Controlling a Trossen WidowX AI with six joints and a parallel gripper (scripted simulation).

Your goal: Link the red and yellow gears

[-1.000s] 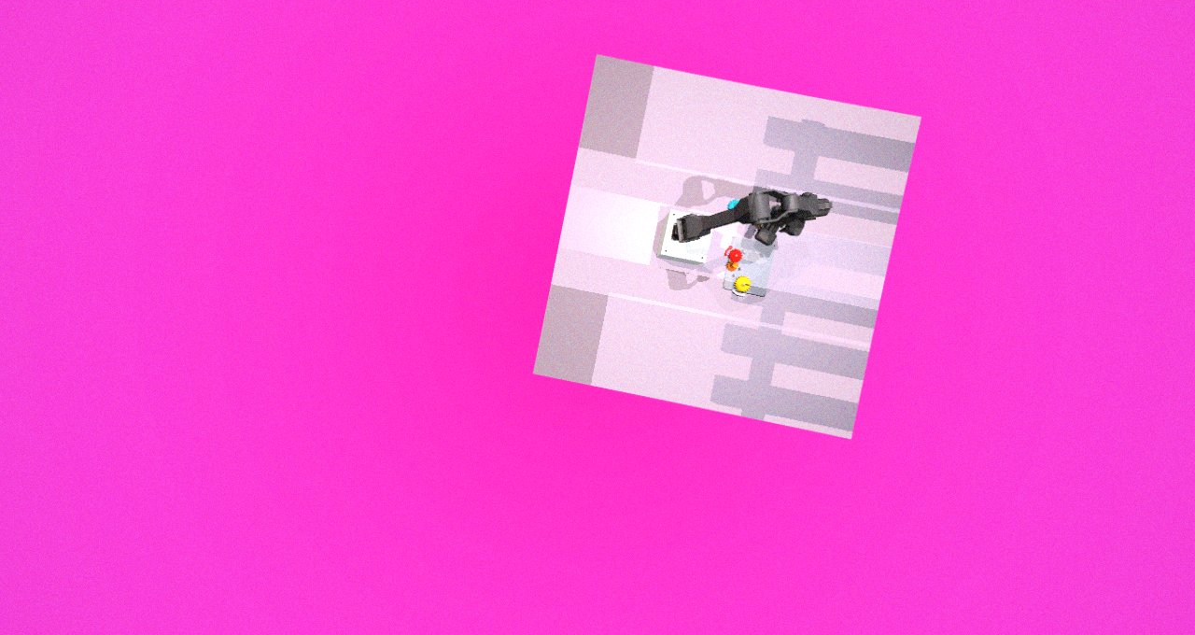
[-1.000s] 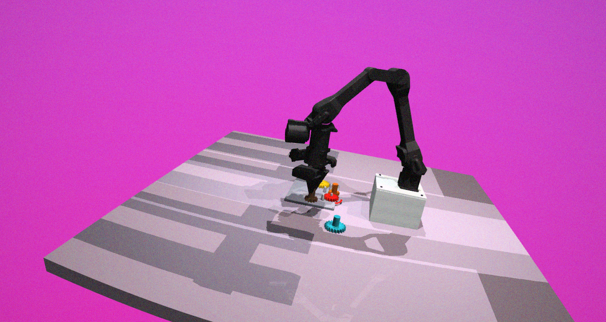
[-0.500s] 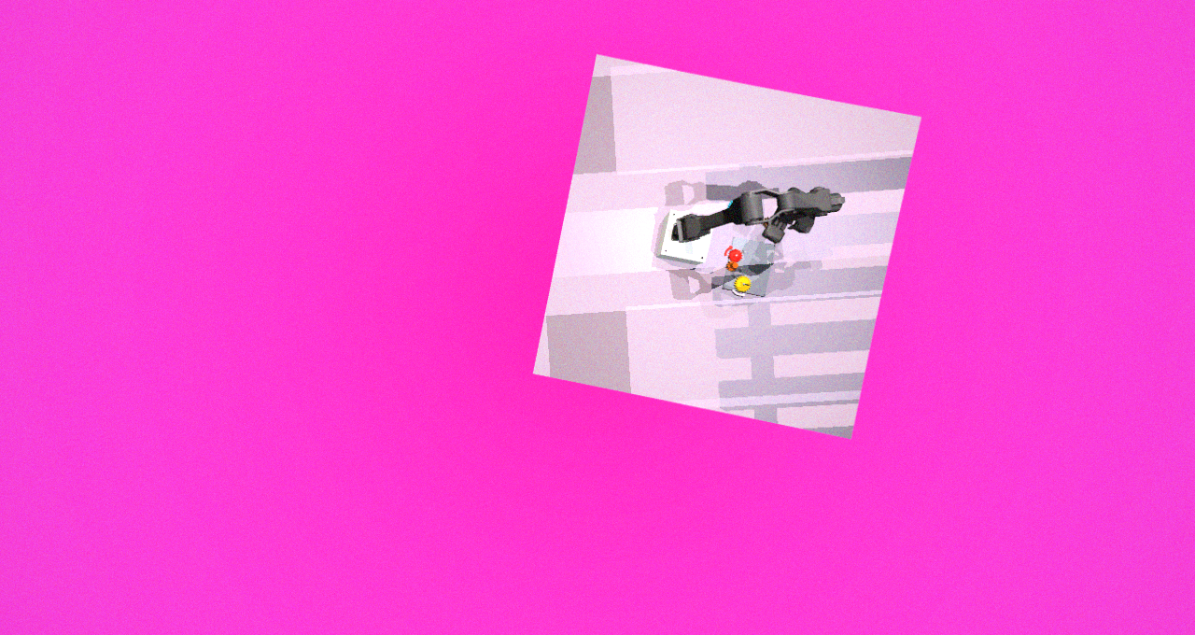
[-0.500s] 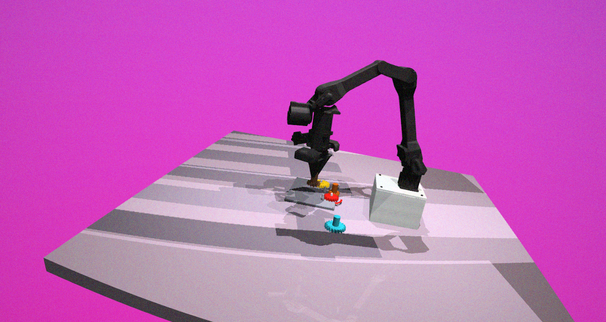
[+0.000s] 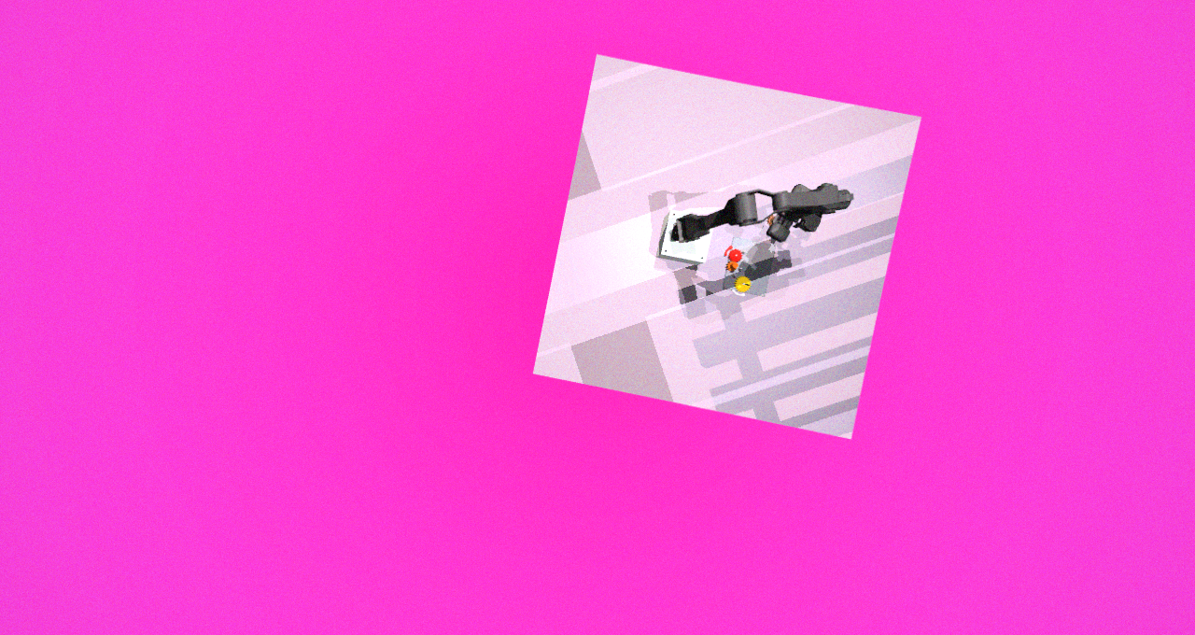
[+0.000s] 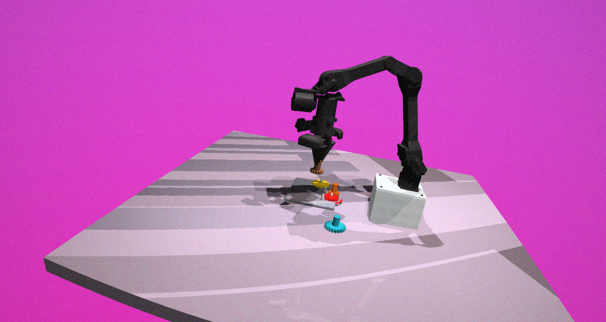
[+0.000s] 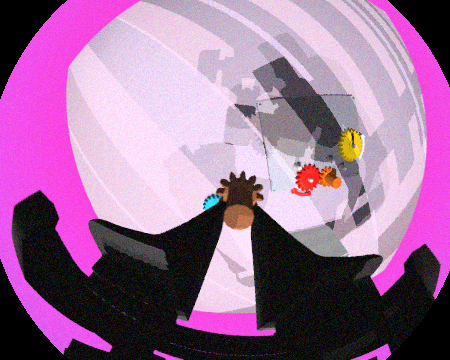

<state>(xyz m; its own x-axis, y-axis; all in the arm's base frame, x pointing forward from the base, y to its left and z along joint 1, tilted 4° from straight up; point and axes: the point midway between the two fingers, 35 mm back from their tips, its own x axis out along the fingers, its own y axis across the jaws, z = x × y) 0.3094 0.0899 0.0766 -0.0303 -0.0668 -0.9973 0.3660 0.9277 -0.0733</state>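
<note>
The orange gear is 70 mm behind my gripper tip, 160 mm to the right of it and 140 mm below it. Round my gripper tip: teal gear 90 mm behind, 70 mm to the left, 150 mm below; brown gear 10 mm below; red gear 60 mm behind, 120 mm to the right, 150 mm below.
</note>
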